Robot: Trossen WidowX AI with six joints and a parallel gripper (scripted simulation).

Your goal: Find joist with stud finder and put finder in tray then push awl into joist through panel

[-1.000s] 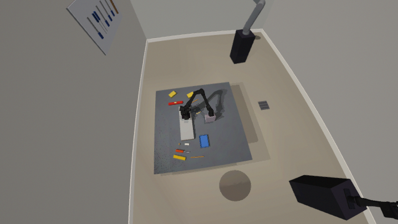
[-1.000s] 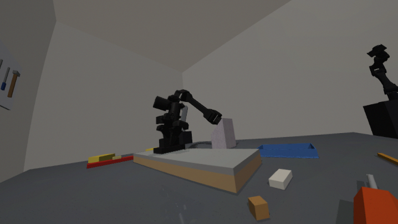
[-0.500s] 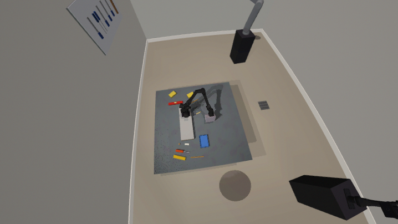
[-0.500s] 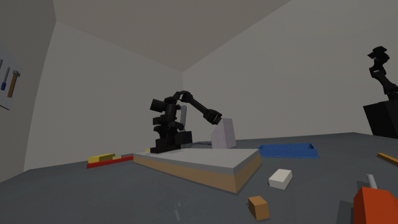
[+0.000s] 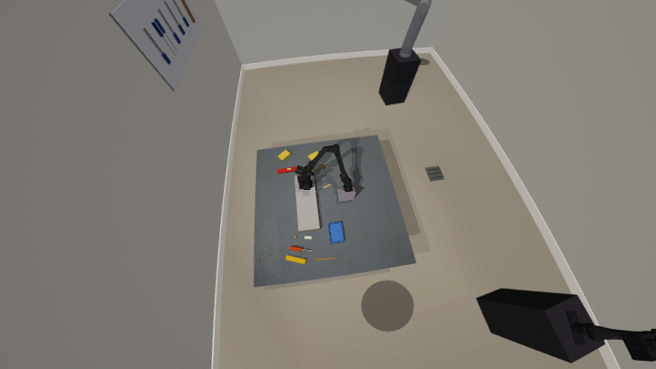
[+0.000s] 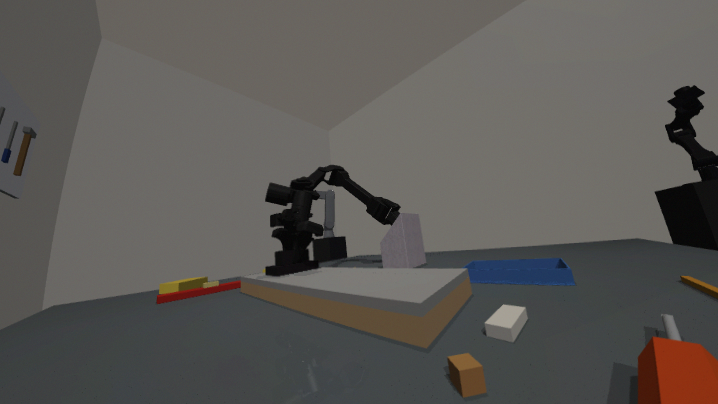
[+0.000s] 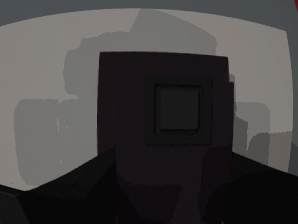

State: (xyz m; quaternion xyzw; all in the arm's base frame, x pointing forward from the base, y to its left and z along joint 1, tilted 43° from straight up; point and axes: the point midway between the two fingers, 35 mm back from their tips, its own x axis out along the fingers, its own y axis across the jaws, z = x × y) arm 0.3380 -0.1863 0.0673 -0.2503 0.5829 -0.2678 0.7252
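My gripper tip is now 48 cm to the right of the blue tray, 17 cm past it and 5 cm above it. The rest, counted from my gripper tip: awl 17 cm behind, 6 cm below, 5 cm to the left; square light 3 cm above, 2 cm ahead; black stud finder 2 cm above, 1 cm ahead.
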